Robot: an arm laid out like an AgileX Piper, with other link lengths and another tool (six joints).
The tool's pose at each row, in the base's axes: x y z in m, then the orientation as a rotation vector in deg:
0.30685 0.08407 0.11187 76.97 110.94 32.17
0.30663 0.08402 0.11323 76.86 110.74 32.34
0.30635 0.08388 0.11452 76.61 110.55 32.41
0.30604 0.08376 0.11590 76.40 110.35 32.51
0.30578 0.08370 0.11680 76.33 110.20 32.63
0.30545 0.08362 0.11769 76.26 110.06 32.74
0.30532 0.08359 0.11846 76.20 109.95 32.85
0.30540 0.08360 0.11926 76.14 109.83 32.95
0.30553 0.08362 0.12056 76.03 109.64 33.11
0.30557 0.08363 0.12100 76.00 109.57 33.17
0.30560 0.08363 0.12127 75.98 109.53 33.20
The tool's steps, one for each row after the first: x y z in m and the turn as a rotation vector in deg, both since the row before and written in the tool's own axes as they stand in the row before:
-0.00041 0.00078 -0.00106 -0.24 -0.07 0.03
-0.00046 0.00067 -0.00105 -0.25 -0.14 -0.10
-0.00047 0.00072 -0.00113 -0.25 -0.13 -0.06
-0.00028 0.00045 -0.00078 -0.17 -0.06 0.03
-0.00028 0.00039 -0.00082 -0.16 -0.05 0.02
-0.00024 0.00045 -0.00059 -0.14 -0.03 0.02
-0.00025 0.00061 -0.00045 -0.14 -0.04 0.02
-0.00041 0.00100 -0.00073 -0.23 -0.07 0.03
-0.00013 0.00034 -0.00025 -0.08 -0.02 0.02
-0.00009 0.00021 -0.00015 -0.04 -0.02 0.01

